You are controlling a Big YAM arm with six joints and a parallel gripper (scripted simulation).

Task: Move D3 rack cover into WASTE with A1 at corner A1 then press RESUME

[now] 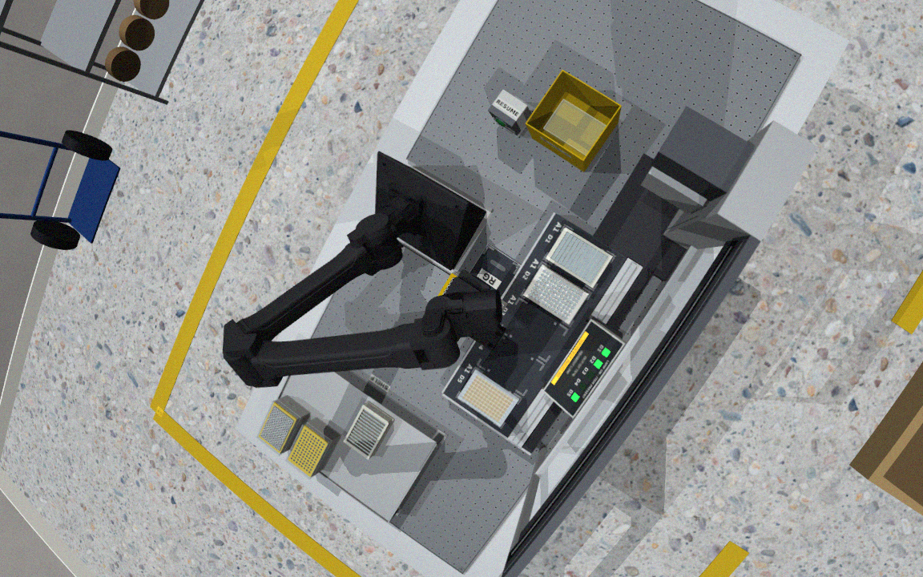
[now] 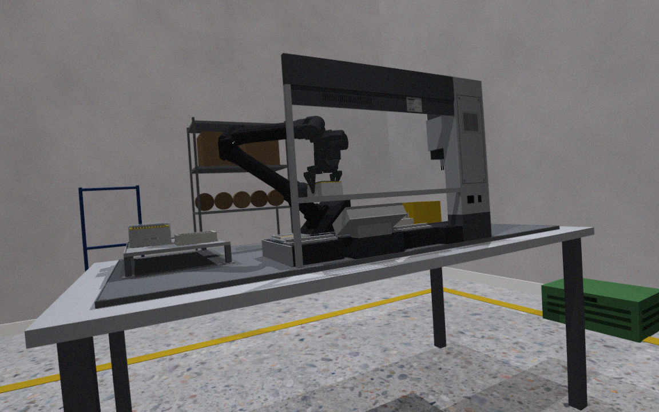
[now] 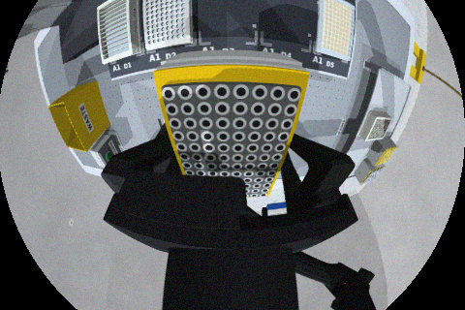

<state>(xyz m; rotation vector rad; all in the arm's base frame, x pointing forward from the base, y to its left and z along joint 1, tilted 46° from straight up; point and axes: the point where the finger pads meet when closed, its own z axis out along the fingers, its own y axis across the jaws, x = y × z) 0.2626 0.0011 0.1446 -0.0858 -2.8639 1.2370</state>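
Now: hand 15 cm short of the plate, 10 cm to the right of it and 14 cm above it. The rest, counted from my hand: frame bar 33 cm ahead, 4 cm to the left, 3 cm below; tip rack 1 cm to the right, 1 cm above; frame post 32 cm ahead, 26 cm to the right, 3 cm above.
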